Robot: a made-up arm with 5 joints. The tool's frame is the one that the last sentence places.
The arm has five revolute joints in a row. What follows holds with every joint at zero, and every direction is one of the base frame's. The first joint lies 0.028 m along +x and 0.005 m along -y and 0.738 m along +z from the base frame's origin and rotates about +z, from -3.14 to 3.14 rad. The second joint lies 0.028 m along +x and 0.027 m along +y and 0.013 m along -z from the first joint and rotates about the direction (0, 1, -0.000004), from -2.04 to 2.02 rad. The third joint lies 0.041 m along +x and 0.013 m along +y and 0.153 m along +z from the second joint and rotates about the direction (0, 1, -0.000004), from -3.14 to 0.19 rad. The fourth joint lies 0.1 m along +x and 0.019 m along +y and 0.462 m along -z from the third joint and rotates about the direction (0, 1, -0.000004), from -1.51 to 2.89 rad. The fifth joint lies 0.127 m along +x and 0.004 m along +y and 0.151 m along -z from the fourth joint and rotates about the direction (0, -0.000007, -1), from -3.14 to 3.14 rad. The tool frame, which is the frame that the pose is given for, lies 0.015 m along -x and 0.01 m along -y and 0.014 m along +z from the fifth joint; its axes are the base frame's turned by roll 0.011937, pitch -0.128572 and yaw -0.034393 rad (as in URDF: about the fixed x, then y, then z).
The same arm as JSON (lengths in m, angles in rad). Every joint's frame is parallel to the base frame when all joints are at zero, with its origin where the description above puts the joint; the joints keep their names.
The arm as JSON. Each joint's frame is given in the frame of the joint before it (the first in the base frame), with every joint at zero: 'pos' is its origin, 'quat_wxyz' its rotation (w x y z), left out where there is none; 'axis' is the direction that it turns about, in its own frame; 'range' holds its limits. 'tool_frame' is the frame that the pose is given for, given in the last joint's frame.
{"length_unit": "m", "angle_unit": "rad", "joints": [{"joint": "joint 1", "pos": [0.028, -0.005, 0.738], "axis": [0.0, 0.0, 1.0], "range": [-3.14, 3.14]}, {"joint": "joint 2", "pos": [0.028, 0.027, -0.013], "axis": [0.0, 1.0, 0.0], "range": [-2.04, 2.02]}, {"joint": "joint 3", "pos": [0.041, 0.013, 0.153], "axis": [0.0, 1.0, 0.0], "range": [-3.14, 0.19]}, {"joint": "joint 4", "pos": [0.1, 0.019, -0.462], "axis": [0.0, 1.0, 0.0], "range": [-1.51, 2.89]}, {"joint": "joint 5", "pos": [0.127, 0.004, -0.151], "axis": [0.0, 0.0, -1.0], "range": [-3.14, 3.14]}], "tool_frame": {"pos": [-0.015, -0.01, 0.014], "quat_wxyz": [0.997776, 0.004851, -0.064334, -0.016776]}}
